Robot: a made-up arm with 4 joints. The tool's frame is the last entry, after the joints.
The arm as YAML. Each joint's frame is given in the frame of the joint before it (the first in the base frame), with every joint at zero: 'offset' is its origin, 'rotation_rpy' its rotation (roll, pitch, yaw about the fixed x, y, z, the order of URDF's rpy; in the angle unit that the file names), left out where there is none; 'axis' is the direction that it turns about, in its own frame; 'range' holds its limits. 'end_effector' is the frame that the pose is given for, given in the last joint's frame.
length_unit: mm
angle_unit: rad
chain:
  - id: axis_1
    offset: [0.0, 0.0, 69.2]
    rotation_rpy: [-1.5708, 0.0, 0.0]
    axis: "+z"
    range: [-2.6, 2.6]
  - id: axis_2
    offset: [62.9, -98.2, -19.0]
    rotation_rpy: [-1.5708, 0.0, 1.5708]
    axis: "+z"
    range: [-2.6, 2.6]
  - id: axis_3
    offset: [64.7, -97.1, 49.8]
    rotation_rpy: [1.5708, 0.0, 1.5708]
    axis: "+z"
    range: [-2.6, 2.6]
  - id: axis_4
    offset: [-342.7, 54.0, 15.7]
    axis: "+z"
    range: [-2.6, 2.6]
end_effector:
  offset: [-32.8, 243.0, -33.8]
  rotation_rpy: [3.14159, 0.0, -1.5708]
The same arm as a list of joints. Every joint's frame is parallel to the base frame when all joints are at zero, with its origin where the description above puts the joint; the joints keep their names.
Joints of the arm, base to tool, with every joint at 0 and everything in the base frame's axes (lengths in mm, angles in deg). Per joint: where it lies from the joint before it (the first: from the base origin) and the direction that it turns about. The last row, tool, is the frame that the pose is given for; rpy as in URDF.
axis_1: axis 0 1 0 offset 0 0 69.2
axis_2: axis -1 0 0 offset 62.9 -19 98.2
axis_3: axis 0 0 -1 offset -49.8 97.1 -64.7
axis_4: axis 0 0 -1 offset -54 342.7 -15.7
tool: offset -243 32.8 33.8 rpy 0 0 0
Joint limits (deg, base to tool): -148.97..148.97 -148.97..148.97 -148.97..148.97 -148.97..148.97

